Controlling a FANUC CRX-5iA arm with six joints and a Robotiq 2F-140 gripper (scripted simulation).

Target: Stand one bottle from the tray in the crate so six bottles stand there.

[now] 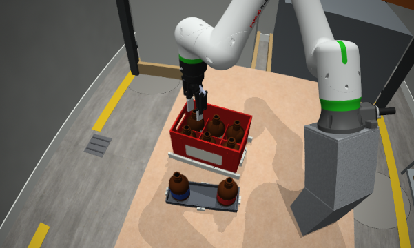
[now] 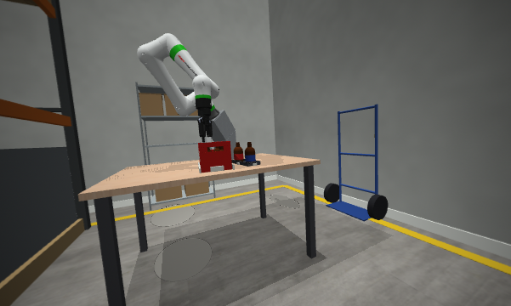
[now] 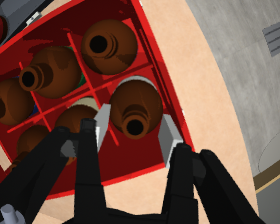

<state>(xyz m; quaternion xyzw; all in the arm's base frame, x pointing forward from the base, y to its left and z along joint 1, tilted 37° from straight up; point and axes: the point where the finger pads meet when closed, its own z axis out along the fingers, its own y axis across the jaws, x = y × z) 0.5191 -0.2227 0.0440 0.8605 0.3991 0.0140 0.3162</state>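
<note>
Now: hand 9 cm above the white-banded bottle. Round my hand: red-labelled bottle (29 cm to the left, 16 cm behind, 9 cm below); then tray (29 cm to the left, 16 cm below, 7 cm behind); then crate (9 cm below, 8 cm behind, 6 cm to the left).
</note>
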